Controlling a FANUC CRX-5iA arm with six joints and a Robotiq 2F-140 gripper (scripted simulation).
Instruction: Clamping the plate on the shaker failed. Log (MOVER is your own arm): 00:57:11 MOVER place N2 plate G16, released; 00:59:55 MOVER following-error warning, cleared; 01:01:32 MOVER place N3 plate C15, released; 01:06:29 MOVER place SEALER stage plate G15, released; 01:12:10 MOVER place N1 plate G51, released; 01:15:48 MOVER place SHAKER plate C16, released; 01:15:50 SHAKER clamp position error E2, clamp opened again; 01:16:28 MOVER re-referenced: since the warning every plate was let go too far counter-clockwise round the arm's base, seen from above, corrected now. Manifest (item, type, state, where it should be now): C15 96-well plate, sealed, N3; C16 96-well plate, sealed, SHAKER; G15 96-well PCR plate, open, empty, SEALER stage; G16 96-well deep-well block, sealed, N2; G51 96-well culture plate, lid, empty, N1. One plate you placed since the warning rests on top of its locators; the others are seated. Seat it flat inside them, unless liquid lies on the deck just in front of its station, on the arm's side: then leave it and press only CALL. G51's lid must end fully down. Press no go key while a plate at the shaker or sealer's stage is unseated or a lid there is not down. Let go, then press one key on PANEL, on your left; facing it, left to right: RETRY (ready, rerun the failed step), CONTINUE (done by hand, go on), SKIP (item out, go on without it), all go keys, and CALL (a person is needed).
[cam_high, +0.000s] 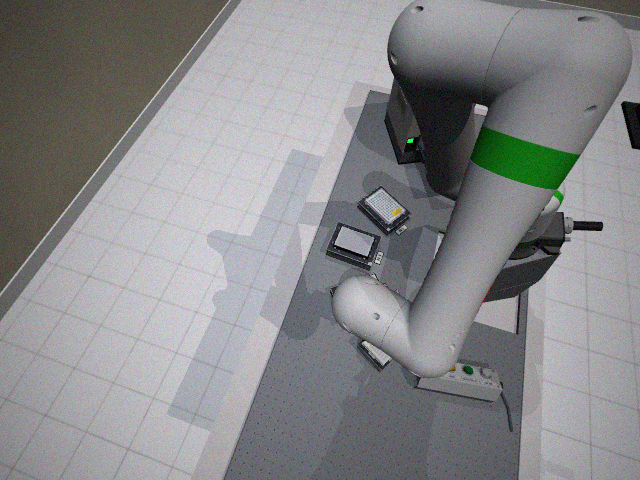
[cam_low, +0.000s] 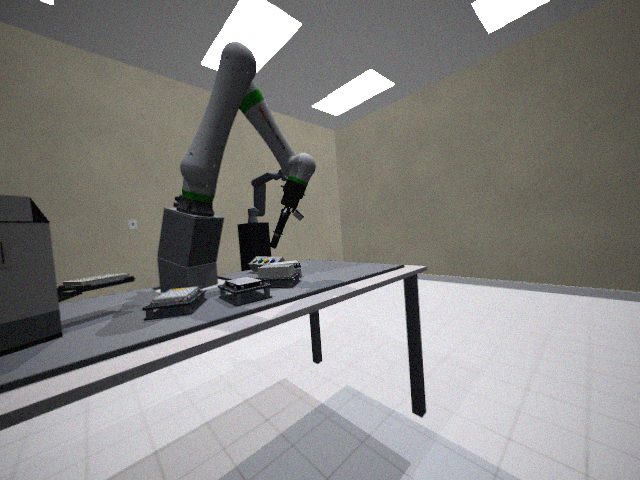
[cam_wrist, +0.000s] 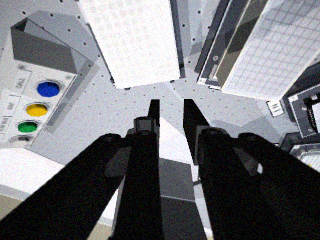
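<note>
The white RETRY key is 290 mm behind my hand, 110 mm below it and 80 mm to the left of it. Also, from my hand: blue CALL key: 140 mm behind, 110 mm below, 90 mm to the left; deep-well block: 120 mm below, 90 mm ahead, 80 mm to the right; yellow SKIP key: 190 mm behind, 110 mm below, 80 mm to the left.
</note>
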